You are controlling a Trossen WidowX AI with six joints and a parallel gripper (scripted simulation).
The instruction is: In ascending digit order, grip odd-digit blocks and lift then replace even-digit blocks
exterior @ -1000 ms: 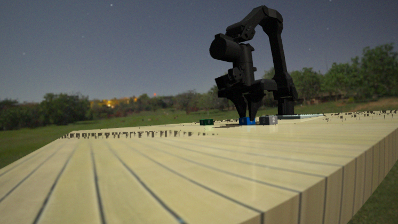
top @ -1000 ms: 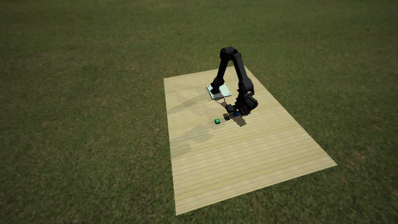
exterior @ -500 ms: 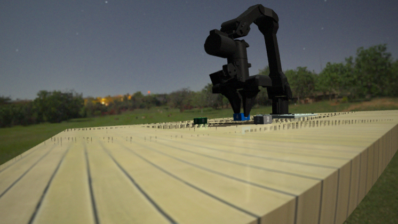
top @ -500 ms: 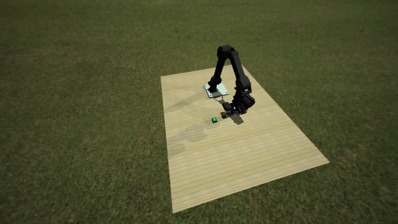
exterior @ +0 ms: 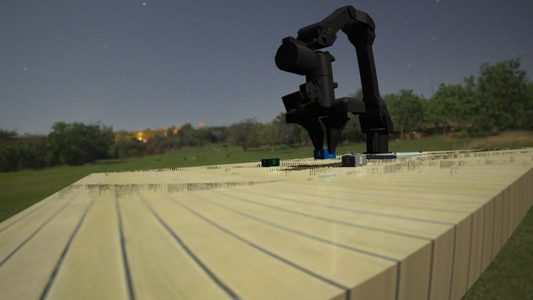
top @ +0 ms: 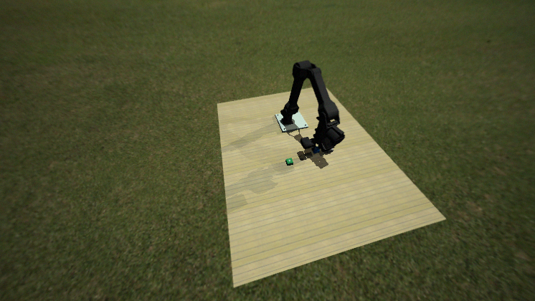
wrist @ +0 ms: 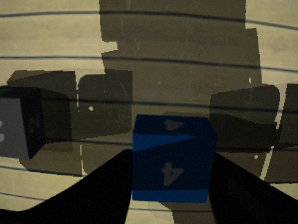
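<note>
Right now the green block is 40 mm ahead of my gripper tip, 160 mm to the right of it and 10 mm below it. From my gripper tip the other things lie so: grey block marked 2: 80 mm to the left, 10 mm below; then blue block marked 4: right at my gripper tip.
</note>
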